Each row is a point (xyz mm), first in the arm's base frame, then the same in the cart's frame.
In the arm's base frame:
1: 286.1 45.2 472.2
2: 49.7 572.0 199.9
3: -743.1 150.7 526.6
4: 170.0 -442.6 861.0
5: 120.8 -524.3 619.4
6: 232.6 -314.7 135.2
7: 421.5 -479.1 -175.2
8: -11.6 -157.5 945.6
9: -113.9 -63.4 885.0
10: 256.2 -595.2 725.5
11: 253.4 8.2 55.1
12: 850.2 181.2 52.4
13: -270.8 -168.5 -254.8
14: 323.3 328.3 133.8
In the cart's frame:
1: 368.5 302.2 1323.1
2: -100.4 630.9 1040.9
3: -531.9 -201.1 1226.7
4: 517.8 -208.3 1669.0
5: 548.9 -273.5 1419.5
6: 566.2 19.3 966.9
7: 844.7 29.8 681.7
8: 197.7 -88.9 1737.4
9: 66.4 -62.8 1666.1
10: 689.1 -267.5 1541.6
11: 404.5 304.0 904.6
12: 788.5 783.3 998.9
13: 112.1 -99.3 512.3
14: 268.5 595.1 1006.4

